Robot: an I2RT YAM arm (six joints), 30 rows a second.
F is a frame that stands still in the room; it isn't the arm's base.
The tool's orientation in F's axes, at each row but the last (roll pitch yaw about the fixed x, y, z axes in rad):
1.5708, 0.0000, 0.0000
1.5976, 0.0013, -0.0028
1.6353, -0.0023, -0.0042
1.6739, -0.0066, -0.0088
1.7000, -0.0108, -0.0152
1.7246, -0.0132, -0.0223
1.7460, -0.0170, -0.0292
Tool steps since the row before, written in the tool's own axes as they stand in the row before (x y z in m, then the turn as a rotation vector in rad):
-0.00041, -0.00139, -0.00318, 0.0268, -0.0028, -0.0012
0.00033, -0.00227, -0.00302, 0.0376, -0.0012, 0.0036
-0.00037, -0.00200, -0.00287, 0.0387, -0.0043, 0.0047
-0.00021, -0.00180, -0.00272, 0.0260, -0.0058, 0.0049
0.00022, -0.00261, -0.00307, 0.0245, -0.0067, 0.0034
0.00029, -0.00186, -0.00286, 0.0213, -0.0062, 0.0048
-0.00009, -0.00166, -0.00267, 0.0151, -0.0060, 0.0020
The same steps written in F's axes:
-0.00041, 0.00318, -0.00139, 0.0268, 0.0012, -0.0028
0.00034, 0.00308, -0.00219, 0.0376, -0.0037, -0.0013
-0.00035, 0.00299, -0.00181, 0.0387, -0.0046, -0.0045
-0.00017, 0.00289, -0.00151, 0.0260, -0.0045, -0.0061
0.00030, 0.00338, -0.00219, 0.0245, -0.0029, -0.0068
0.00038, 0.00310, -0.00140, 0.0213, -0.0043, -0.0066
0.00002, 0.00292, -0.00117, 0.0152, -0.0014, -0.0060

